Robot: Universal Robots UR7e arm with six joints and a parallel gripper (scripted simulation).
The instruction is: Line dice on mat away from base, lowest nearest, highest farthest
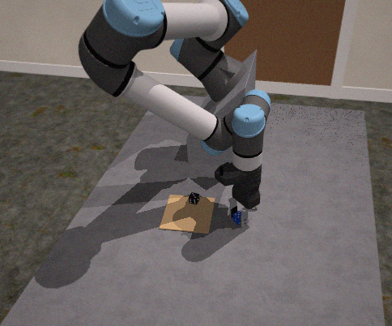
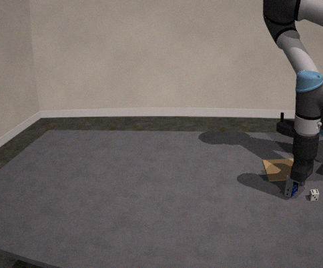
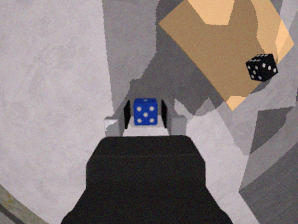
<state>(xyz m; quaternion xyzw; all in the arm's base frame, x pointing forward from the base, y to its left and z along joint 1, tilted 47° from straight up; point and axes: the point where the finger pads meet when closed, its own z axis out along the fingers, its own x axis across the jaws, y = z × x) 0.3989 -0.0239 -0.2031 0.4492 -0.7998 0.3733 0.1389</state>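
Now: the blue die 1 cm below my hand. From my hand the other things lie so: white die (7 cm behind, 3 cm to the left, 1 cm below); then tan mat (15 cm to the right, 2 cm below, 1 cm ahead); then black die (15 cm to the right, 3 cm behind).
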